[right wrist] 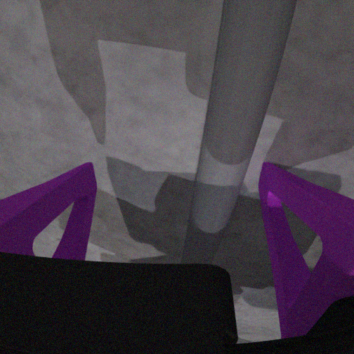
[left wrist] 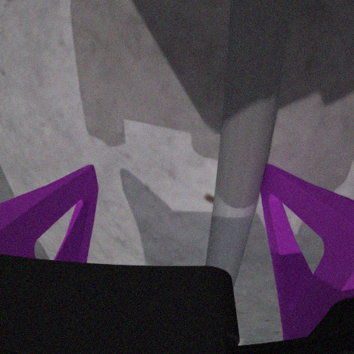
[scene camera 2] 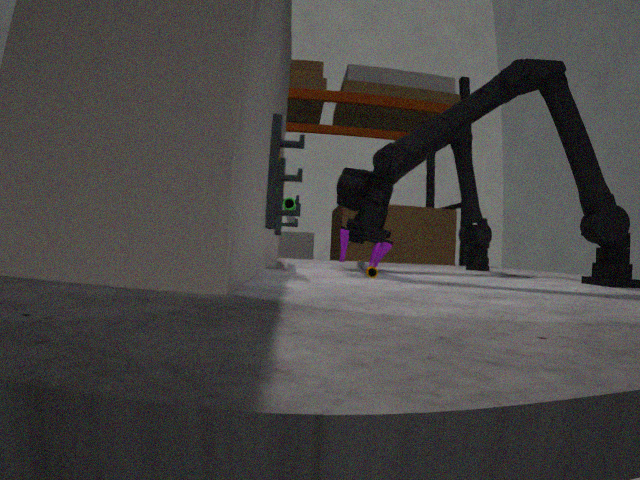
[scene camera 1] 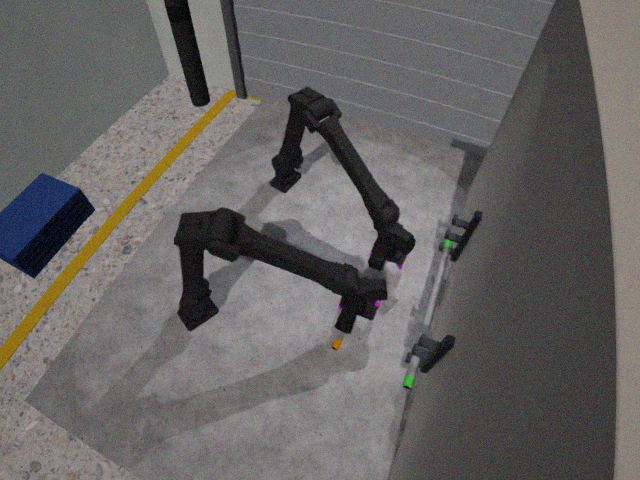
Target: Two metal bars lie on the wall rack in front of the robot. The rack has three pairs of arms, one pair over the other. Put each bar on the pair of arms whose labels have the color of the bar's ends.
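Where they show: left gripper, fingertip midpoint: (scene camera 2: 356,267) (scene camera 1: 390,265); right gripper, fingertip midpoint: (scene camera 2: 356,265); left arm's base at its link origin: (scene camera 2: 611,285) (scene camera 1: 285,180); right arm's base at its link origin: (scene camera 2: 477,269) (scene camera 1: 198,312).
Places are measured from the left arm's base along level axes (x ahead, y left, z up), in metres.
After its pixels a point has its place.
Note:
The bar with orange ends (scene camera 1: 336,344) @(y -0.487, x 0.561, z 0.020 m) (scene camera 2: 367,272) @(y 0.005, x 0.541, z 0.009 m) (left wrist: 242,150) (right wrist: 240,100) lies on the floor, largely hidden by the arms in scene camera 1. The bar with green ends (scene camera 1: 436,294) @(y -0.228, x 0.752, z 0.152 m) (scene camera 2: 283,203) @(y -0.011, x 0.719, z 0.140 m) rests on the lowest arm pair of the wall rack (scene camera 1: 467,235) @(y -0.041, x 0.750, z 0.244 m) (scene camera 2: 273,175) @(y -0.017, x 0.746, z 0.199 m). The rack's label colors cannot be read clearly. My left gripper (scene camera 1: 385,260) @(y -0.129, x 0.566, z 0.013 m) (left wrist: 178,176) is open over the orange-ended bar, which shows nearer the finger at the picture's right. My right gripper (scene camera 1: 358,310) @(y -0.338, x 0.570, z 0.009 m) (scene camera 2: 357,263) @(y -0.338, x 0.570, z 0.009 m) (right wrist: 177,173) is open over the same bar, near its orange end.
The wall (scene camera 1: 537,289) @(y -0.502, x 0.848, z 0.741 m) (scene camera 2: 129,155) @(y 0.427, x 0.787, z 0.134 m) carries the rack and rises beside the floor (scene camera 1: 289,413) @(y -0.739, x 0.559, z 0.000 m). In scene camera 1, a blue box (scene camera 1: 41,217) lies at the far left beyond a yellow line (scene camera 1: 124,206). Shelving with an orange beam (scene camera 2: 361,98) and a brown box (scene camera 2: 423,232) stand in the background.

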